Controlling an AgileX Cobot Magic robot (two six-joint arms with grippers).
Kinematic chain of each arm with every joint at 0, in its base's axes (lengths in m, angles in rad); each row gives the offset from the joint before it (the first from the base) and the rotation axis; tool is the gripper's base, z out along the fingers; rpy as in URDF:
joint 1: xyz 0 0 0.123 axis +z
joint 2: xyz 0 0 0 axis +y
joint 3: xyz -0.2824 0 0.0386 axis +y
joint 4: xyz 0.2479 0 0.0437 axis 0.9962 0 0.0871
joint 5: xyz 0 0 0 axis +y
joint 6: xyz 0.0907 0 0.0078 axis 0.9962 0 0.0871
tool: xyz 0 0 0 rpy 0 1.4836 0
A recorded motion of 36 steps. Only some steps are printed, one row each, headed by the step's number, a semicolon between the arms.
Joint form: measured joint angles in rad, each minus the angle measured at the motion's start. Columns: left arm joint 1, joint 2, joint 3, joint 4, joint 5, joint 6; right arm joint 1, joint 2, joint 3, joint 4, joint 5, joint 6.
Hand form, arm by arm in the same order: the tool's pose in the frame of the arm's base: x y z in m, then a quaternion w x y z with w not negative. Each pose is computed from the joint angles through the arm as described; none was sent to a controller.
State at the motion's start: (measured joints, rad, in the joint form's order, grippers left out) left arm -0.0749 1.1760 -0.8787 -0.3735 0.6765 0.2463; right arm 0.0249 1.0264 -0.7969 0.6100 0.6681 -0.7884
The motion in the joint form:
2: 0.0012 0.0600 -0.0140 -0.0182 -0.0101 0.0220; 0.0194 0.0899 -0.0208 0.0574 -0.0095 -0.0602
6: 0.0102 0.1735 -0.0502 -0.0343 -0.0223 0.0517; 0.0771 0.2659 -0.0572 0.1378 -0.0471 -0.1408
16: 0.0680 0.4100 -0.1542 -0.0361 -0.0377 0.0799; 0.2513 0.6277 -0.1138 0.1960 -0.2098 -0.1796
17: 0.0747 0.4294 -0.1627 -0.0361 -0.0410 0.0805; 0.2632 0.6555 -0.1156 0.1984 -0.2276 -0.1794
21: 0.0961 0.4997 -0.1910 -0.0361 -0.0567 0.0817; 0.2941 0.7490 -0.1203 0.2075 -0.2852 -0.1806
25: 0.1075 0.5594 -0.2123 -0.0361 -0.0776 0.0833; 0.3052 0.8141 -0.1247 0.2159 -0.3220 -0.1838
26: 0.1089 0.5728 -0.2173 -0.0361 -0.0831 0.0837; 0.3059 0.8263 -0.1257 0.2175 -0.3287 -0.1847
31: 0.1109 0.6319 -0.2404 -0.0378 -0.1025 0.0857; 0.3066 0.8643 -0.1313 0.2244 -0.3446 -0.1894
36: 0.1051 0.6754 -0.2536 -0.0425 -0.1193 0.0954; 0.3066 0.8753 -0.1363 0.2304 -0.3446 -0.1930
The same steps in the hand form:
2: 0.2455 -0.0397 0.2916 0.32674 0.05309 0.93439 -0.13163; 0.2199 0.0443 0.3046 0.40695 -0.22578 0.87578 0.12814
6: 0.2693 -0.0395 0.2739 0.29872 0.05263 0.94393 -0.13033; 0.2536 0.0622 0.2775 0.36824 -0.24617 0.88291 0.15582
16: 0.3194 -0.0239 0.2344 0.24799 0.02889 0.96114 -0.11776; 0.3015 0.1157 0.1937 0.28000 -0.27565 0.90496 0.16330
17: 0.3234 -0.0216 0.2306 0.24469 0.02501 0.96225 -0.11652; 0.3037 0.1194 0.1856 0.27344 -0.27612 0.90731 0.16057
21: 0.3372 -0.0140 0.2156 0.23296 0.01137 0.96594 -0.11212; 0.3099 0.1286 0.1571 0.25070 -0.27514 0.91605 0.14934
25: 0.3481 -0.0091 0.2015 0.22470 0.00253 0.96841 -0.10807; 0.3140 0.1317 0.1369 0.23508 -0.27112 0.92281 0.14020
26: 0.3505 -0.0084 0.1983 0.22325 0.00109 0.96885 -0.10715; 0.3148 0.1318 0.1331 0.23226 -0.26994 0.92416 0.13826
31: 0.3608 -0.0068 0.1839 0.21498 -0.00323 0.97097 -0.10482; 0.3176 0.1321 0.1217 0.22307 -0.26645 0.92810 0.13371
36: 0.3672 -0.0084 0.1720 0.20837 -0.00052 0.97253 -0.10373; 0.3188 0.1326 0.1191 0.22063 -0.26533 0.92889 0.13450

